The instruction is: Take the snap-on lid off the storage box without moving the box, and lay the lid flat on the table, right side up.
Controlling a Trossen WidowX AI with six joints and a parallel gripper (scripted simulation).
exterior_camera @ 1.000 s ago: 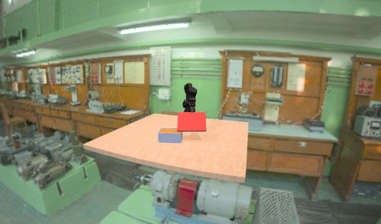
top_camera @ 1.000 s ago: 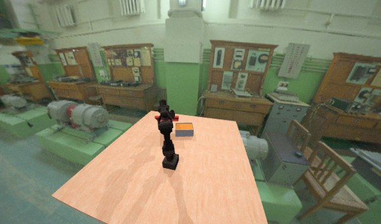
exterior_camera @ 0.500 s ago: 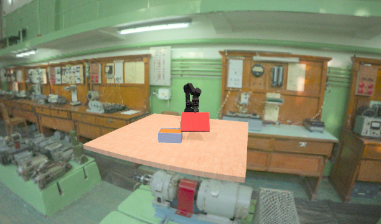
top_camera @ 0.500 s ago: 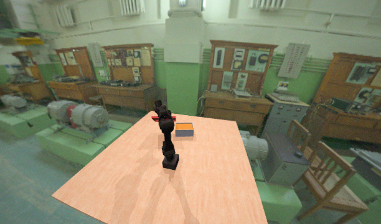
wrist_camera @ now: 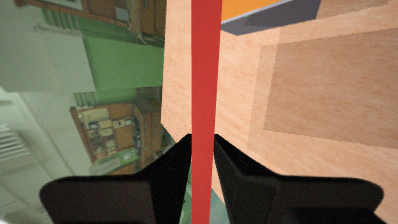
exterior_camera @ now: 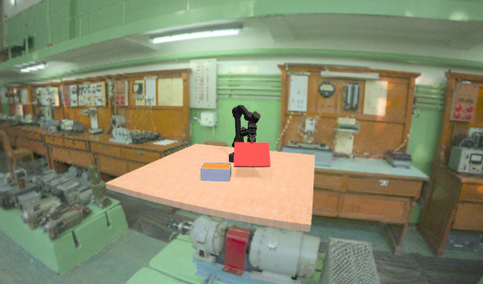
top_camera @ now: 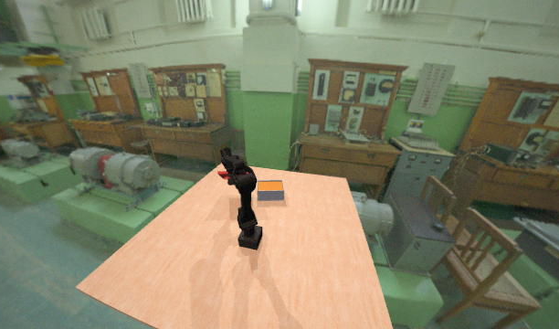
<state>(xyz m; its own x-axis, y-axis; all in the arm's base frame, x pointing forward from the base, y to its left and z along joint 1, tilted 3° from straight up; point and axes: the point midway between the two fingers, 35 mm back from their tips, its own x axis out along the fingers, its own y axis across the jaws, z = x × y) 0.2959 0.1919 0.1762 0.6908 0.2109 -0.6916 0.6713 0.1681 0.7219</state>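
Right now my gripper tip is 60 mm short of the red lid, 20 mm to the right of it and 50 mm above it. Round my gripper tip: storage box: 120 mm ahead, 210 mm to the right, 190 mm below.
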